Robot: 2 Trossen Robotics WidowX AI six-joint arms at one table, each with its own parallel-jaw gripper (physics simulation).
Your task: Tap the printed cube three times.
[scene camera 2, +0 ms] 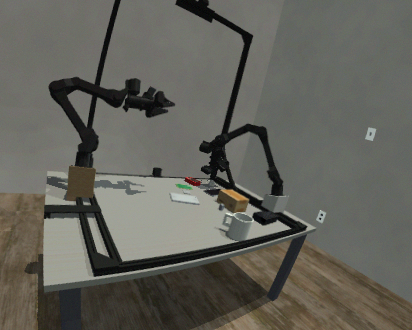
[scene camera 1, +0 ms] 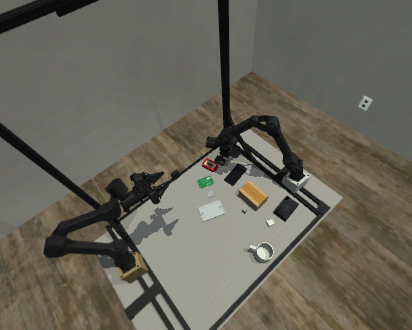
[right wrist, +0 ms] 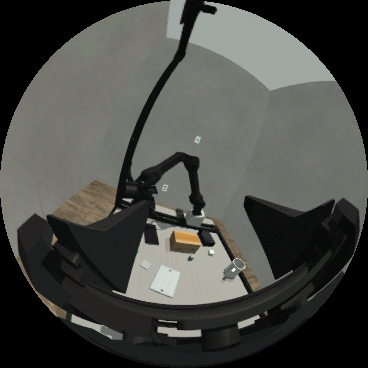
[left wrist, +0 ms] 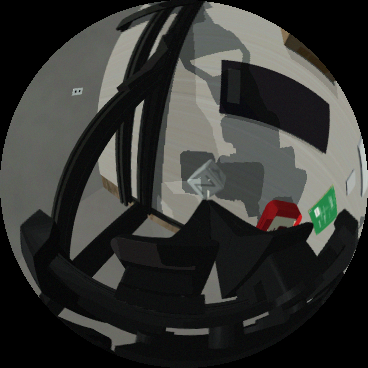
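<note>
The printed cube (left wrist: pixel 207 179) (scene camera 2: pixel 212 183) is light grey with raised marks on its faces. It sits on the table near the back frame bar. In scene camera 1 it is hidden by the left arm. My left gripper (left wrist: pixel 205 204) (scene camera 2: pixel 213 177) is shut and empty, pointing down over the cube. In the left wrist view its closed tips overlap the cube's near edge; whether they touch it I cannot tell. My right gripper (scene camera 1: pixel 163 179) (scene camera 2: pixel 171 107) is wide open and empty, high above the other side of the table, far from the cube.
Near the cube lie a red object (scene camera 1: pixel 210 164) (left wrist: pixel 280 216), a green circuit board (scene camera 1: pixel 205 181) (left wrist: pixel 324 210) and a dark flat panel (scene camera 1: pixel 235 174) (left wrist: pixel 275 102). Farther off are a white plate (scene camera 1: pixel 212 210), an orange-brown block (scene camera 1: pixel 253 195), a black box (scene camera 1: pixel 286 208) and a mug (scene camera 1: pixel 264 252).
</note>
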